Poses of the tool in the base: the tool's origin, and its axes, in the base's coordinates. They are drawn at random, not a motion.
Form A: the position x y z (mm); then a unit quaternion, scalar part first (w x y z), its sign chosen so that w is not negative.
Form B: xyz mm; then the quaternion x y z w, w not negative. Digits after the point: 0 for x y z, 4 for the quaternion.
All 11 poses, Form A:
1: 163, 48, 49, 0.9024, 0.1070, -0.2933, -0.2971
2: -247, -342, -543, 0.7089, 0.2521, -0.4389, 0.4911
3: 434, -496, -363, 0.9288, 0.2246, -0.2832, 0.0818
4: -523, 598, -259, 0.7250, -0.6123, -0.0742, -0.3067
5: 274, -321, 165, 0.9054, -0.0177, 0.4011, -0.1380
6: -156, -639, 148, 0.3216, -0.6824, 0.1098, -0.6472
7: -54, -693, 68, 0.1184, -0.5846, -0.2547, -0.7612
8: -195, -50, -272, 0.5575, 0.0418, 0.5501, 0.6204
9: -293, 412, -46, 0.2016, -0.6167, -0.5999, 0.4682
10: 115, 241, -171, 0.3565, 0.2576, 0.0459, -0.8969
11: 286, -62, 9, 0.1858, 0.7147, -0.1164, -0.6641
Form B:
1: 163, 48, 49, 0.1070, -0.2933, -0.2971, 0.9024
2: -247, -342, -543, 0.2521, -0.4389, 0.4911, 0.7089
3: 434, -496, -363, 0.2246, -0.2832, 0.0818, 0.9288
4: -523, 598, -259, -0.6123, -0.0742, -0.3067, 0.7250
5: 274, -321, 165, -0.0177, 0.4011, -0.1380, 0.9054
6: -156, -639, 148, -0.6824, 0.1098, -0.6472, 0.3216
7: -54, -693, 68, -0.5846, -0.2547, -0.7612, 0.1184
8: -195, -50, -272, 0.0418, 0.5501, 0.6204, 0.5575
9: -293, 412, -46, -0.6167, -0.5999, 0.4682, 0.2016
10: 115, 241, -171, 0.2576, 0.0459, -0.8969, 0.3565
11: 286, -62, 9, 0.7147, -0.1164, -0.6641, 0.1858
